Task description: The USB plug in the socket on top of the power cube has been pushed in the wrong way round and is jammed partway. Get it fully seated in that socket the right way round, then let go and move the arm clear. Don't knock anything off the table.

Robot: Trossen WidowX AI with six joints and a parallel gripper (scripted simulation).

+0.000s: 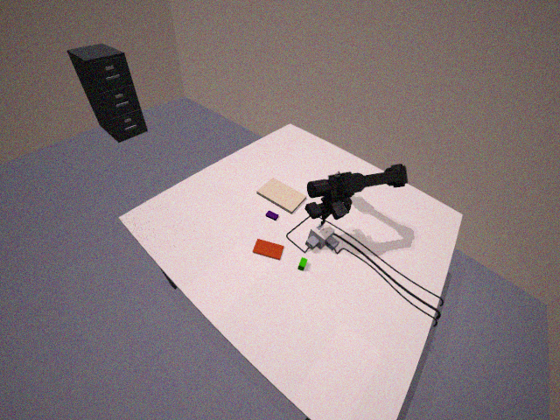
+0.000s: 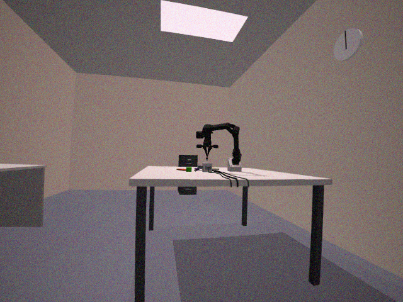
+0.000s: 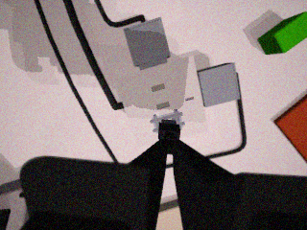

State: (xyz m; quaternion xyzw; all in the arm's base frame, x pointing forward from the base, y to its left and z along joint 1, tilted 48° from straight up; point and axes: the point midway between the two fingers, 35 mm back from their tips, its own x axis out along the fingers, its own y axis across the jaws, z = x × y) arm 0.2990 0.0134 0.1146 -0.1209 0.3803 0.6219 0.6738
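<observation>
My gripper tip is 20 mm above the grey USB plug. The rest, counted from my gripper tip: orange slab: 200 mm ahead, 110 mm to the right, 130 mm below; purple block: 60 mm ahead, 230 mm to the right, 130 mm below; green block: 160 mm ahead, 40 mm to the left, 120 mm below.
</observation>
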